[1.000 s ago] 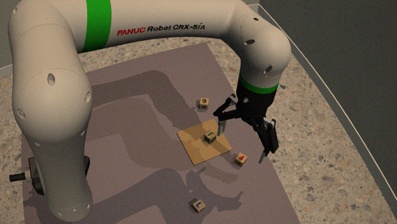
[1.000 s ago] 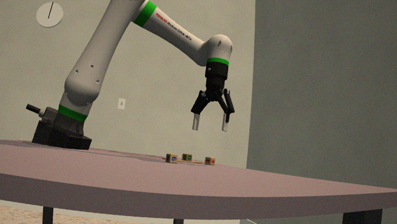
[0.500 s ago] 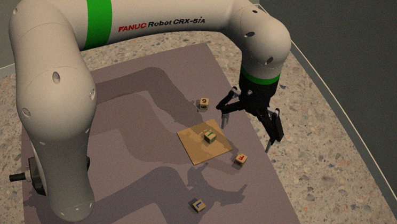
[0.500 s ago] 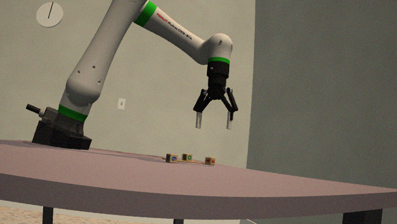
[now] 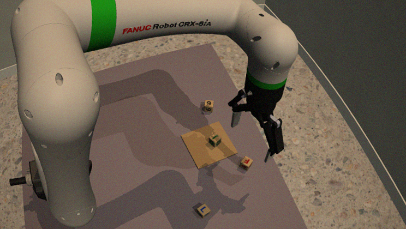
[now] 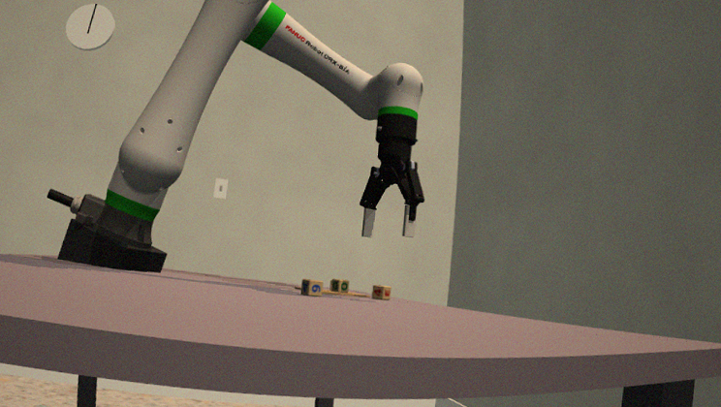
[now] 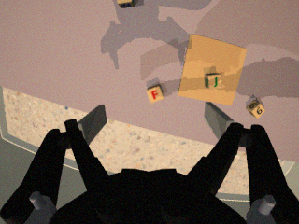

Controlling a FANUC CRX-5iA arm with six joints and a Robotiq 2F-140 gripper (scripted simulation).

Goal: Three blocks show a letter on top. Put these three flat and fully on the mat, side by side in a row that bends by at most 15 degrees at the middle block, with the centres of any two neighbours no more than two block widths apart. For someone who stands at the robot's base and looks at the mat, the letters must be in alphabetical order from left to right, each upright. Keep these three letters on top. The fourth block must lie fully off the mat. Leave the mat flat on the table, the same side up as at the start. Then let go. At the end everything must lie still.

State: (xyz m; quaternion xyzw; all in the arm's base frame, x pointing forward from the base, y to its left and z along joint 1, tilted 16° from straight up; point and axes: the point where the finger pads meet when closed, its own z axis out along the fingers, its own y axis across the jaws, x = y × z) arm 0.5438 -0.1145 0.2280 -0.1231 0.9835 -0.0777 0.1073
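My gripper is now 130 mm above the red-lettered block. Round my hand: tan mat 70 mm behind, 120 mm to the left, 150 mm below; then blue-marked block 190 mm behind, 100 mm to the right, 130 mm below; then green-lettered block 50 mm behind, 120 mm to the left, 130 mm below.
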